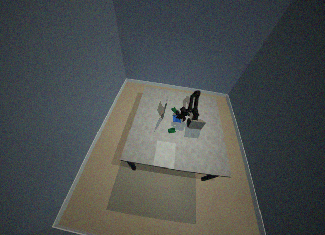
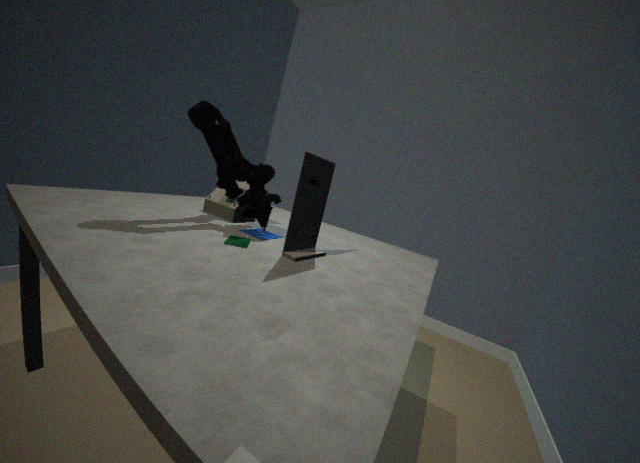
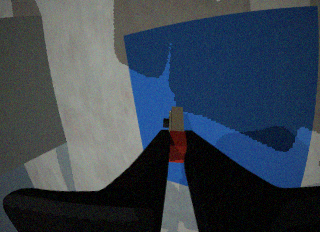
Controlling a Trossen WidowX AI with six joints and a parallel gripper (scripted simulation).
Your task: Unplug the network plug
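Now: the blue marked square 1 cm behind my gripper tip and 3 cm below it. Round my gripper tip: upright panel (20 cm ahead, 1 cm to the right, 12 cm above).
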